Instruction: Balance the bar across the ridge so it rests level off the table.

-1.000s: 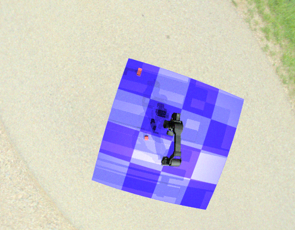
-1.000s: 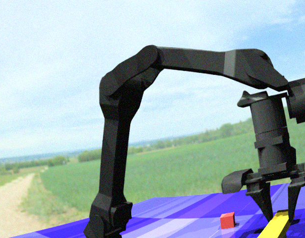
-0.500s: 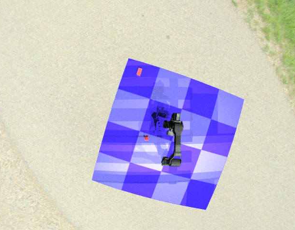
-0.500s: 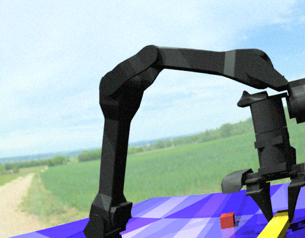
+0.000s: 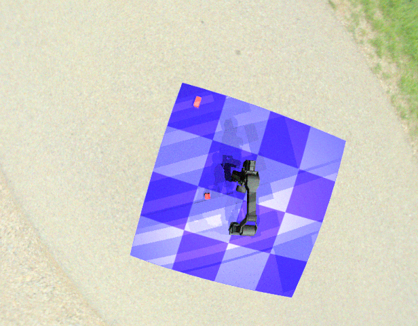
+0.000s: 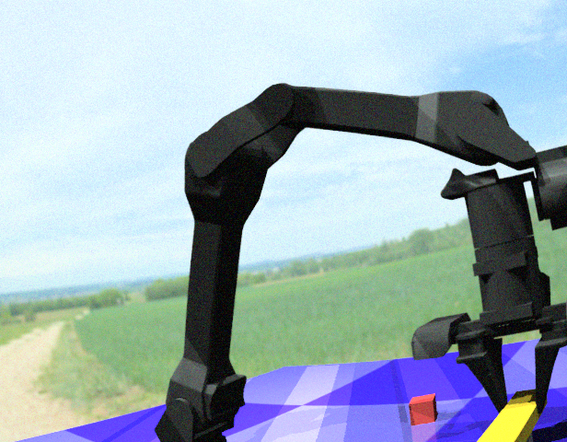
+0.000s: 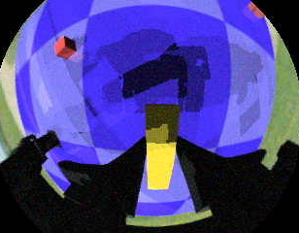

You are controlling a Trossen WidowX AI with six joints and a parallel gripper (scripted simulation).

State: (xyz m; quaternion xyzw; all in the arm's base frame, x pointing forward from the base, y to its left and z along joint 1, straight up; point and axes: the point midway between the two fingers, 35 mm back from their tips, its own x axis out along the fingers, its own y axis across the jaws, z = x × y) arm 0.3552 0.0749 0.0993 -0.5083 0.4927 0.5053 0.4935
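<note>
Right now my gripper tip is 3 cm to the left of the yellow bar. From my gripper tip the other things lie so: small red cube (20 cm behind, 17 cm to the left, 5 cm below).
</note>
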